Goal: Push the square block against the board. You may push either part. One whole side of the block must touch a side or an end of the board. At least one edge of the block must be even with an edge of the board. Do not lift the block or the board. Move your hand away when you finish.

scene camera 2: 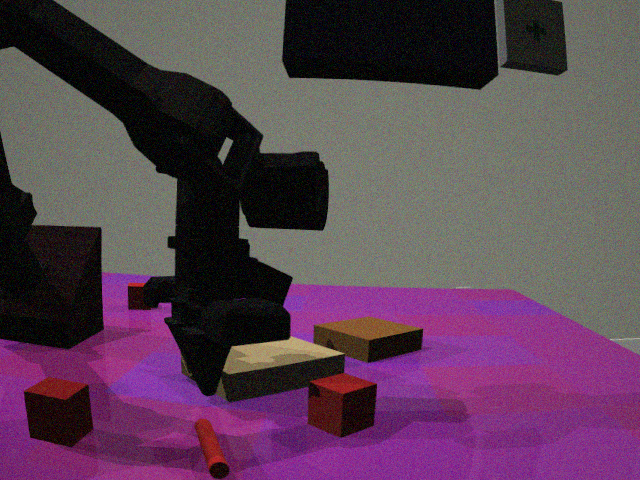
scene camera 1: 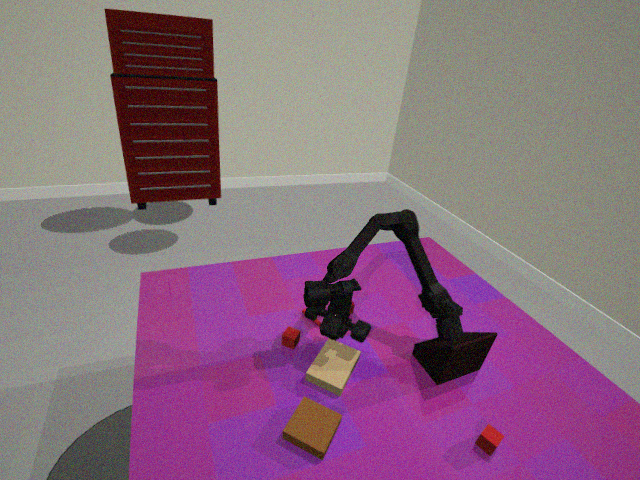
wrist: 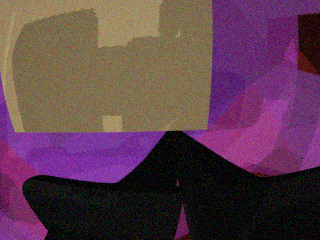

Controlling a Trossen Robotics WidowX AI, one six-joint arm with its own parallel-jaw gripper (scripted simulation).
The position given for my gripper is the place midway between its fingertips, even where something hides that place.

Observation:
My gripper [scene camera 2: 208, 394] is shut, with nothing in its grasp. I also see a tan board [scene camera 2: 256, 370] and a brown square block [scene camera 2: 367, 339].
The tan board is seen too in scene camera 1 [scene camera 1: 333, 366] and in the wrist view [wrist: 73, 73]. The brown square block shows as well in scene camera 1 [scene camera 1: 313, 426]. My gripper shows as well in scene camera 1 [scene camera 1: 333, 341] and in the wrist view [wrist: 173, 138]. The wrist view misses the brown square block: it is out of frame.

